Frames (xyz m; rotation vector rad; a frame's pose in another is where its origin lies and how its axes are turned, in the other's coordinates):
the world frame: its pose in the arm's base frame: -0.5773 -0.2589 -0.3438 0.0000 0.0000 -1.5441
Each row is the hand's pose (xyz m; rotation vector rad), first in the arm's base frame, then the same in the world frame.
Working: the arm's base frame: its pose in the world frame: -0.2434 0.5840 0.3438 0.0000 0.0000 1.5441

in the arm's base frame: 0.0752 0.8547 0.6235 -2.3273 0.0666 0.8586
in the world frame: -1.0958 0.6820 0.9673 -2.0477 -1.8827 1.4435
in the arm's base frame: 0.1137 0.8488 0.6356 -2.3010 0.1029 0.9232
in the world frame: -1.0889 0.7203 0.9794 2.0433 1.8189 -1.4900
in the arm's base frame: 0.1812 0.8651 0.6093 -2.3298 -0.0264 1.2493
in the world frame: -1.1034 0.7882 0.9531 1.7455 1.7385 -1.4421
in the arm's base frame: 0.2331 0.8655 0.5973 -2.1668 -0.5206 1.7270
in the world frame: -1.1024 0.8401 0.9411 1.1015 1.7455 -1.4421
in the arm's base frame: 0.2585 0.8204 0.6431 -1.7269 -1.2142 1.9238
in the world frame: -1.0566 0.8643 0.9869 0.3481 1.8507 -1.4850
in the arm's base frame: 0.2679 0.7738 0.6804 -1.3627 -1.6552 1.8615
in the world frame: -1.0098 0.8725 1.0242 -0.1613 1.9323 -1.4790
